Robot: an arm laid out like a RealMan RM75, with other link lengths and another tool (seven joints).
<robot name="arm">
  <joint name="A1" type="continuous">
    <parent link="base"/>
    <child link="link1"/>
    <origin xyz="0 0 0.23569" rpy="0 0 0"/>
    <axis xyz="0 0 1"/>
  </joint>
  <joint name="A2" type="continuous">
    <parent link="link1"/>
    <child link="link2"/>
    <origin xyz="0 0 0" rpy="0 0 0"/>
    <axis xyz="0 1 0"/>
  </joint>
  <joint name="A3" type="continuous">
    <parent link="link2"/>
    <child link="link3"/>
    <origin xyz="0 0 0.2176" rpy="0 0 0"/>
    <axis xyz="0 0 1"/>
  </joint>
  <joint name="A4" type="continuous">
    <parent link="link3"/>
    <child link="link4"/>
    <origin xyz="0 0 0" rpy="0 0 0"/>
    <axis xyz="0 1 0"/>
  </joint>
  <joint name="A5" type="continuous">
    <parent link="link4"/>
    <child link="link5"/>
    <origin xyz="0 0 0.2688" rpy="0 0 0"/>
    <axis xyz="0 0 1"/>
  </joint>
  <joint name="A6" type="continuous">
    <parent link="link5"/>
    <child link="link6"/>
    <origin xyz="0 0 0" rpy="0 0 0"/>
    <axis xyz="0 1 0"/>
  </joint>
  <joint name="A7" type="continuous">
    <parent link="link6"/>
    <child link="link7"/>
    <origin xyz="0 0 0.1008" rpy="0 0 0"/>
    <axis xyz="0 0 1"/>
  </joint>
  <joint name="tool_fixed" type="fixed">
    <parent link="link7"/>
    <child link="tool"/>
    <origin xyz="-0.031 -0.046 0.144" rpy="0 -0.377 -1.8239"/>
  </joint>
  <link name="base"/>
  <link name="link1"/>
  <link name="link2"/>
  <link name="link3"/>
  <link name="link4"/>
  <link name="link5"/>
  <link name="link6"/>
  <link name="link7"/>
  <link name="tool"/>
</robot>
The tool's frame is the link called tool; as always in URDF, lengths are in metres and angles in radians. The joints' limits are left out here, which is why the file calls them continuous.
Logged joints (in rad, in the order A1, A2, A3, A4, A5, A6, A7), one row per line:
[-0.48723 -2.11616 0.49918 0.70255 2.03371 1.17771 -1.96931]
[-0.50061 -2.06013 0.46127 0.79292 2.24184 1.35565 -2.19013]
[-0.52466 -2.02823 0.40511 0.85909 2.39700 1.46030 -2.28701]
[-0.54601 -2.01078 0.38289 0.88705 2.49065 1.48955 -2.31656]
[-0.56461 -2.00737 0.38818 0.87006 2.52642 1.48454 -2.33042]
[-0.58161 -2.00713 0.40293 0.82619 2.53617 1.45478 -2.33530]
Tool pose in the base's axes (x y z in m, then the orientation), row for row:
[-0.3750 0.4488 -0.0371 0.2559 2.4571 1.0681]
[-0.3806 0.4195 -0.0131 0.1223 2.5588 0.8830]
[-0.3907 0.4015 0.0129 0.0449 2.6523 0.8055]
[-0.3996 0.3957 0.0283 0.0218 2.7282 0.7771]
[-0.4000 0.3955 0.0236 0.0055 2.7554 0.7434]
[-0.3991 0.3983 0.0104 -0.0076 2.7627 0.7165]
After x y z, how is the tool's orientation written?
As a rotation vector, in radians.
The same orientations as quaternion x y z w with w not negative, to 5 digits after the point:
[0.09268 0.88991 0.38684 0.22320]
[0.04409 0.92240 0.31830 0.21431]
[0.01592 0.94046 0.28562 0.18361]
[0.00760 0.95057 0.27076 0.15181]
[0.00191 0.95551 0.25779 0.14334]
[-0.00264 0.95799 0.24845 0.14325]

